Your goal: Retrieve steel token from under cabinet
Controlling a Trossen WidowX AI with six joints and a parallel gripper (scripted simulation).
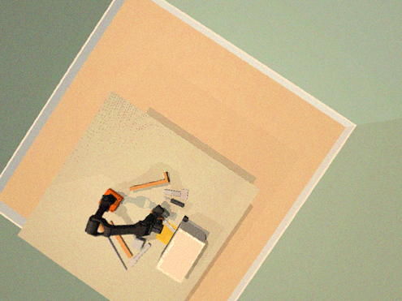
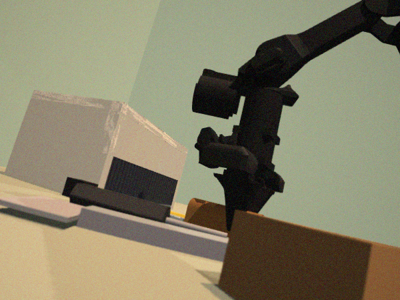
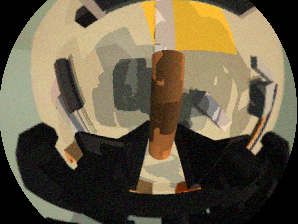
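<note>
My gripper tip is now 30 mm short of the dark screwdriver and 150 mm to the right of it. From my gripper tip the other things lie so: token 320 mm ahead, 40 mm to the right; then orange stick 60 mm behind, 320 mm to the right.
</note>
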